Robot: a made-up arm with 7 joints.
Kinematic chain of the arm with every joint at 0, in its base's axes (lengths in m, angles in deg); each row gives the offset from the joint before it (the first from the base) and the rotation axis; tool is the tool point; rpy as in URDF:
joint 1: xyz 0 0 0.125 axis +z
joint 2: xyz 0 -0.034 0.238 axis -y
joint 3: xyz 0 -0.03 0.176 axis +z
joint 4: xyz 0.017 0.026 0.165 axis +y
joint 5: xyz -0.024 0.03 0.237 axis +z
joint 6: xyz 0 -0.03 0.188 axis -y
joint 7: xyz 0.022 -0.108 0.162 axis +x
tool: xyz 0 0 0 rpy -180 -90 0
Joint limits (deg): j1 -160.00..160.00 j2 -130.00..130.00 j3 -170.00..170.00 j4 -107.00..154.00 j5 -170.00..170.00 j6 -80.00..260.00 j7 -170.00..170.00
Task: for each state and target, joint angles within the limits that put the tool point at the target. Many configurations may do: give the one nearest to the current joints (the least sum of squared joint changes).
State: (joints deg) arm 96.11 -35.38 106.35 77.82 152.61 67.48 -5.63
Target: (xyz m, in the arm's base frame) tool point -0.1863 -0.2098 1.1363
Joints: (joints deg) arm 103.57 -18.93 124.56 42.51 165.20 44.43 -5.63
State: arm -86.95 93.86 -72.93 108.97 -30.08 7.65 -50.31
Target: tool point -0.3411 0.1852 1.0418
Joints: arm -89.92 65.90 -24.70 93.40 -42.71 18.74 -50.31
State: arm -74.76 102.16 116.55 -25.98 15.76 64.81 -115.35
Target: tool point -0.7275 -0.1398 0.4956
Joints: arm -32.20 98.33 104.28 -53.53 5.04 68.91 -115.35
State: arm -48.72 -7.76 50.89 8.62 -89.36 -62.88 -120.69
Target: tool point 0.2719 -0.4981 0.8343
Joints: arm -67.53 -23.33 46.33 52.64 -61.46 -80.00 -120.69
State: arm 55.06 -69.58 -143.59 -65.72 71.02 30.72 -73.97
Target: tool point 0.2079 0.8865 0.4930
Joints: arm 75.24 -72.79 -145.22 -28.64 79.43 15.18 -73.97
